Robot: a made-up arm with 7 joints.
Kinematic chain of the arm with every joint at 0, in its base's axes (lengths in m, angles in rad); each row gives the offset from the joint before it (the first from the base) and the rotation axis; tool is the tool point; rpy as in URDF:
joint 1: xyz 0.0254 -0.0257 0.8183 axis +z
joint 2: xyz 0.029 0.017 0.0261 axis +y
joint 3: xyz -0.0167 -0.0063 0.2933 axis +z
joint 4: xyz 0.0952 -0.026 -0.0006 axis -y
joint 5: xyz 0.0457 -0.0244 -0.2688 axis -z
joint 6: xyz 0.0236 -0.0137 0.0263 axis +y
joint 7: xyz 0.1 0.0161 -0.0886 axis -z
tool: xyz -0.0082 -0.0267 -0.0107 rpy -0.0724 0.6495 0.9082
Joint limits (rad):
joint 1: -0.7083..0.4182
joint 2: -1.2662..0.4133
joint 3: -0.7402..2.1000
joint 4: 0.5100..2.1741
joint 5: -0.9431..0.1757
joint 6: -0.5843..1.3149
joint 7: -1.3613..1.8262
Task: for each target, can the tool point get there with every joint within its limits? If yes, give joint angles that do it. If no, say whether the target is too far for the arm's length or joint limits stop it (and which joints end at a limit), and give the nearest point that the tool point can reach.
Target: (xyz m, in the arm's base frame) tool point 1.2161 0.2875 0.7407
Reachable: no: too far | nearest point 0.6183 0.1303 0.9485 | short by 0.652 m
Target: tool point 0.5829 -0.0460 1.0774
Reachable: yes | joints -0.5364 0.2046 0.6733 1.3520 -0.2196 0.5011 -0.3142
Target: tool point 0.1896 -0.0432 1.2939
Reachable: yes | joints -0.4026 -0.8303 0.0479 0.9098 -0.6405 -0.2404 1.0288
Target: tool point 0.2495 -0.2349 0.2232
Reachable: no: joint limits stop it (at a limit: joint 1, joint 2, joint 4, joint 5, joint 7) | nearest point 0.2598 -0.2329 0.6847 | short by 0.462 m
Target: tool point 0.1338 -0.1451 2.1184
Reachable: no: too far | nearest point 0.0978 -0.0965 1.5451 | short by 0.576 m
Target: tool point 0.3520 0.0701 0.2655
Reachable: no: joint limits stop it (at a limit: joint 2, joint 4, joint 5, joint 7) | nearest point 0.3348 0.0651 0.6847 | short by 0.420 m
